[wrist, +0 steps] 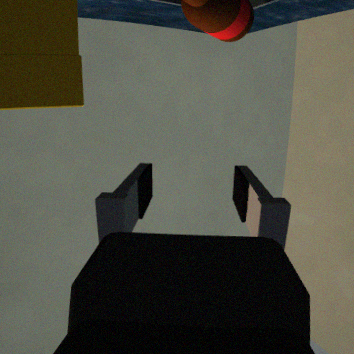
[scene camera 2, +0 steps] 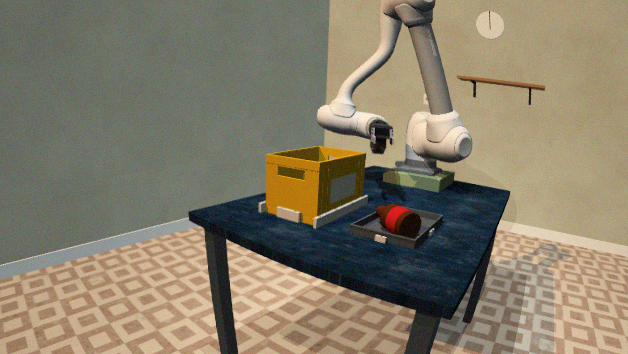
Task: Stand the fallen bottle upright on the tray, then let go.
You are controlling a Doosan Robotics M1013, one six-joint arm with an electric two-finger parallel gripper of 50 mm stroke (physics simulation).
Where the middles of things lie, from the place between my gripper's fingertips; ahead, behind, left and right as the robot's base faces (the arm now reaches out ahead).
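My gripper's 18 cm above the brown bottle (scene camera 2: 398, 220), and it's 20 cm short of the bottle and 14 cm to the right of it.
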